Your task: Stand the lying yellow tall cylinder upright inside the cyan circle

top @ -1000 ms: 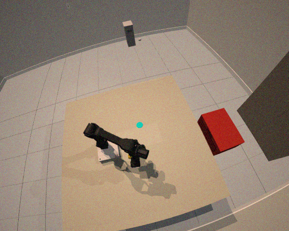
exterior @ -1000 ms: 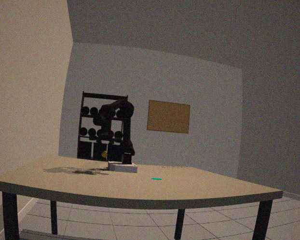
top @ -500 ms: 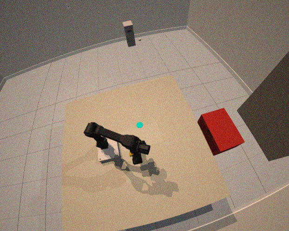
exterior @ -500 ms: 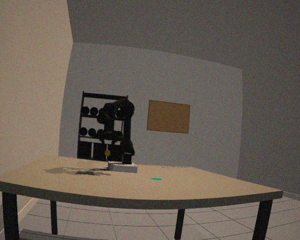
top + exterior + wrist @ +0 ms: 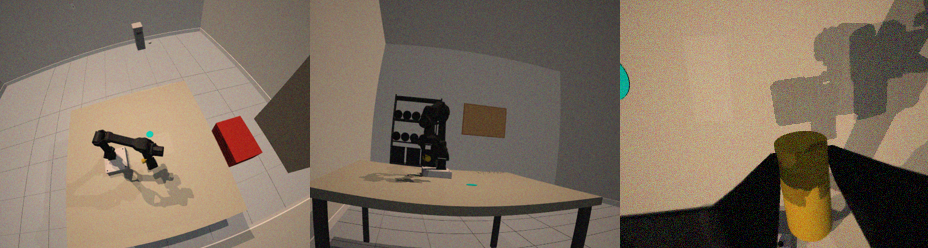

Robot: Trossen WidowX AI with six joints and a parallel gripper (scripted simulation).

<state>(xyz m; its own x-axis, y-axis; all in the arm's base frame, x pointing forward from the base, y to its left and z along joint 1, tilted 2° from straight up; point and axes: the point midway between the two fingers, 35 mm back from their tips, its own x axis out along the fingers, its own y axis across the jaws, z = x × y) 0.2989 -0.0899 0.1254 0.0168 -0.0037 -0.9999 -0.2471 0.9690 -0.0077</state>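
My gripper tip is now 2 cm past the yellow tall cylinder and 1 cm to the left of it. Also, from my gripper tip: cyan circle (25 cm to the left, 13 cm below, 2 cm ahead).
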